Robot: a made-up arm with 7 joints.
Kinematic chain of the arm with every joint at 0, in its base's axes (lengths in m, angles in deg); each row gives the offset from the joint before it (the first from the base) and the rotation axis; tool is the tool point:
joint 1: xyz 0 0 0.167 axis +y
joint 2: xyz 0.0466 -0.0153 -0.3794 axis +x
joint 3: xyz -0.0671 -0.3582 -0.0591 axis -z
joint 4: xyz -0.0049 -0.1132 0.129 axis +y
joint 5: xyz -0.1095 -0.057 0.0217 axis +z
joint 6: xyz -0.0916 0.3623 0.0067 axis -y
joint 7: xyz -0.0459 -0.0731 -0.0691 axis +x
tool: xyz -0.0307 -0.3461 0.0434
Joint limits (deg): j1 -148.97..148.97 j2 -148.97..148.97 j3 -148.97..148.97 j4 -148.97..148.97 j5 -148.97..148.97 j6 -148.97..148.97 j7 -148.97..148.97
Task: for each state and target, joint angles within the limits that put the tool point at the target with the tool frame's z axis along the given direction. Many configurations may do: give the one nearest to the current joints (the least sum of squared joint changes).
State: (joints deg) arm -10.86 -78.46 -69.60 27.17 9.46 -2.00 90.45
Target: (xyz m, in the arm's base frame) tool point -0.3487 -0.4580 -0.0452 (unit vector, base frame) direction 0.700 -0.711 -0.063
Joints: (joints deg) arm -2.94 -54.46 -80.98 8.88 -18.81 10.78 132.40
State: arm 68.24 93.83 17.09 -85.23 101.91 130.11 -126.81
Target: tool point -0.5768 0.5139 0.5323 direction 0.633 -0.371 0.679
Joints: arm 75.05 111.55 33.02 -38.41 81.56 148.97 -133.95
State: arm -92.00 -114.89 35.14 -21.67 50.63 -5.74 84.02
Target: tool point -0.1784 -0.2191 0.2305 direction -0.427 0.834 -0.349
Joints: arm -101.09 -102.02 46.90 -58.52 54.88 33.18 81.72
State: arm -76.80 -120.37 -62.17 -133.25 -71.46 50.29 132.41
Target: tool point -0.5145 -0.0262 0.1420 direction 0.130 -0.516 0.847
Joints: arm -99.23 -74.31 -31.99 -144.12 -85.01 94.44 104.60
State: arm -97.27 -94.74 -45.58 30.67 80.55 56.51 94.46
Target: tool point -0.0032 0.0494 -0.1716 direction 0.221 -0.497 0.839
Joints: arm -97.81 -86.28 -47.29 34.76 70.30 78.67 86.98
